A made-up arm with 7 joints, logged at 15 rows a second.
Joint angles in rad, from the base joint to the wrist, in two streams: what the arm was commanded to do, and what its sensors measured. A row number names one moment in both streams.
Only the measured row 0 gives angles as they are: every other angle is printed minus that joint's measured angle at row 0.
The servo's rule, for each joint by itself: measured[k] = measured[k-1] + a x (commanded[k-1-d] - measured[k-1]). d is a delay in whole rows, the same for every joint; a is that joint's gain. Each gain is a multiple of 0.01, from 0.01 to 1. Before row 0 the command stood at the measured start. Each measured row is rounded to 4 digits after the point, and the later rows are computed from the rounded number. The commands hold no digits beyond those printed.
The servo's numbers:
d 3
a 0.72 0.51 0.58 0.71 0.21 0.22 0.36
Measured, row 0:
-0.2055 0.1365 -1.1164 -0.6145 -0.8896 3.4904 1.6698
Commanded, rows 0 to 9:
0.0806 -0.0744 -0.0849 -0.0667 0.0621 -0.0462 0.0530
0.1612 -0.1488 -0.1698 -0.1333 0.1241 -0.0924 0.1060
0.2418 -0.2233 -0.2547 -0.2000 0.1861 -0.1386 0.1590
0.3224 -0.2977 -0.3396 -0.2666 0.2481 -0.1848 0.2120
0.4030 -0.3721 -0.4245 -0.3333 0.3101 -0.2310 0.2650
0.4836 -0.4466 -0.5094 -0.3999 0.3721 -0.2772 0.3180
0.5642 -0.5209 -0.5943 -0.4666 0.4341 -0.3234 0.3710
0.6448 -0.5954 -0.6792 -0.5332 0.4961 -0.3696 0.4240
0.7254 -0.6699 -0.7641 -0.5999 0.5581 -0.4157 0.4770
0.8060 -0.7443 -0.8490 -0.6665 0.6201 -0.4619 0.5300
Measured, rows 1 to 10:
0.0000 0.0000 0.0000 0.0000 0.0000 0.0000 0.0000
0.0000 0.0000 0.0000 0.0000 0.0000 0.0000 0.0000
0.0000 0.0000 0.0000 0.0000 0.0000 0.0000 0.0000
0.0580 -0.0379 -0.0492 -0.0474 0.0130 -0.0102 0.0191
0.1323 -0.0945 -0.1191 -0.1084 0.0363 -0.0283 0.0504
0.2111 -0.1602 -0.1977 -0.1734 0.0678 -0.0526 0.0895
0.2912 -0.2303 -0.2800 -0.2396 0.1057 -0.0817 0.1336
0.3717 -0.3026 -0.3638 -0.3061 0.1486 -0.1145 0.1809
0.4523 -0.3760 -0.4482 -0.3727 0.1955 -0.1503 0.2303
0.5329 -0.4499 -0.5329 -0.4394 0.2456 -0.1884 0.2810

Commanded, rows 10 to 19:
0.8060 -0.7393 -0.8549 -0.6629 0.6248 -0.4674 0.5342
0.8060 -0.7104 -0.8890 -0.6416 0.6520 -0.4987 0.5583
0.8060 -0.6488 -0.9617 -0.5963 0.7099 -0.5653 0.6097
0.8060 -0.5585 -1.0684 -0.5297 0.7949 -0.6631 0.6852
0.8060 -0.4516 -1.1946 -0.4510 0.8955 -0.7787 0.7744
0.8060 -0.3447 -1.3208 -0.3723 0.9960 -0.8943 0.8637
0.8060 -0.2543 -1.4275 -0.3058 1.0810 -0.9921 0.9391
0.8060 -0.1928 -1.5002 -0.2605 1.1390 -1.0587 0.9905
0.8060 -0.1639 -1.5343 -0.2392 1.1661 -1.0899 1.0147
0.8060 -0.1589 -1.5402 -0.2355 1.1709 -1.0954 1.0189
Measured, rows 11 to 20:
0.6135 -0.5241 -0.6178 -0.5060 0.2982 -0.2283 0.3325
0.6941 -0.5985 -0.7027 -0.5727 0.3528 -0.2695 0.3845
0.7747 -0.6729 -0.7876 -0.6393 0.4089 -0.3118 0.4369
0.7972 -0.7068 -0.8266 -0.6561 0.4542 -0.3460 0.4719
0.8035 -0.7086 -0.8628 -0.6458 0.4957 -0.3796 0.5030
0.8053 -0.6781 -0.9202 -0.6107 0.5407 -0.4205 0.5414
0.8058 -0.6171 -1.0062 -0.5532 0.5941 -0.4739 0.5932
0.8059 -0.5327 -1.1155 -0.4806 0.6574 -0.5410 0.6584
0.8060 -0.4368 -1.2346 -0.4037 0.7285 -0.6187 0.7323
0.8060 -0.3437 -1.3465 -0.3342 0.8025 -0.7008 0.8067

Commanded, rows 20 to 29:
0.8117 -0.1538 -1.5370 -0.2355 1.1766 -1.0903 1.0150
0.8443 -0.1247 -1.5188 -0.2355 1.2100 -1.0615 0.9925
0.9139 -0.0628 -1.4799 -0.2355 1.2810 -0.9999 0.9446
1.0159 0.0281 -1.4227 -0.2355 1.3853 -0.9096 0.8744
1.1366 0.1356 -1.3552 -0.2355 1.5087 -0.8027 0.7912
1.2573 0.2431 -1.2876 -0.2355 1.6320 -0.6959 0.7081
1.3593 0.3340 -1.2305 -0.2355 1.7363 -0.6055 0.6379
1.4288 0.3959 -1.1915 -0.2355 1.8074 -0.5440 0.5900
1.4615 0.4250 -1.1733 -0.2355 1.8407 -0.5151 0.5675
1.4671 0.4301 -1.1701 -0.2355 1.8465 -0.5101 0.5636
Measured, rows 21 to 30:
0.8060 -0.2667 -1.4356 -0.2819 0.8732 -0.7795 0.8729
0.8060 -0.2143 -1.4928 -0.2516 0.9347 -0.8478 0.9239
0.8060 -0.1860 -1.5203 -0.2402 0.9843 -0.9023 0.9581
0.8101 -0.1696 -1.5300 -0.2369 1.0247 -0.9437 0.9786
0.8347 -0.1467 -1.5235 -0.2359 1.0636 -0.9696 0.9836
0.8917 -0.1039 -1.4982 -0.2356 1.1093 -0.9763 0.9696
0.9811 -0.0366 -1.4544 -0.2355 1.1673 -0.9616 0.9353
1.0931 0.0512 -1.3969 -0.2355 1.2390 -0.9266 0.8834
1.2113 0.1491 -1.3335 -0.2355 1.3215 -0.8758 0.8203
1.3179 0.2434 -1.2738 -0.2355 1.4086 -0.8163 0.7546

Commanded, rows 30 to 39:
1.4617 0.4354 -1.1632 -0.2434 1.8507 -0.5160 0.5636
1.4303 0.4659 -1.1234 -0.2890 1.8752 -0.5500 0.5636
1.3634 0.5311 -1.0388 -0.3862 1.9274 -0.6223 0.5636
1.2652 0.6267 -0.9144 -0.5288 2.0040 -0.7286 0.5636
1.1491 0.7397 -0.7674 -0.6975 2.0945 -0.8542 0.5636
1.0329 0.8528 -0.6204 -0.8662 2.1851 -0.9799 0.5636
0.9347 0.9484 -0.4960 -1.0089 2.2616 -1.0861 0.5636
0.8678 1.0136 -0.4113 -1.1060 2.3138 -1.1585 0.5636
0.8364 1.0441 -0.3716 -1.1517 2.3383 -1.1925 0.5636
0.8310 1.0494 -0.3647 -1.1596 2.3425 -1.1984 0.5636
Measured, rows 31 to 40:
1.3977 0.3212 -1.2261 -0.2355 1.4923 -0.7564 0.6953
1.4436 0.3741 -1.1955 -0.2355 1.5655 -0.7033 0.6493
1.4605 0.4027 -1.1808 -0.2355 1.6245 -0.6608 0.6184
1.4614 0.4194 -1.1706 -0.2411 1.6720 -0.6289 0.5987
1.4390 0.4431 -1.1432 -0.2751 1.7147 -0.6115 0.5861
1.3846 0.4880 -1.0826 -0.3540 1.7594 -0.6139 0.5780
1.2986 0.5587 -0.9850 -0.4781 1.8108 -0.6391 0.5728
1.1910 0.6510 -0.8588 -0.6339 1.8704 -0.6864 0.5695
1.0772 0.7539 -0.7205 -0.7988 1.9365 -0.7510 0.5674
0.9746 0.8531 -0.5903 -0.9480 2.0048 -0.8247 0.5660

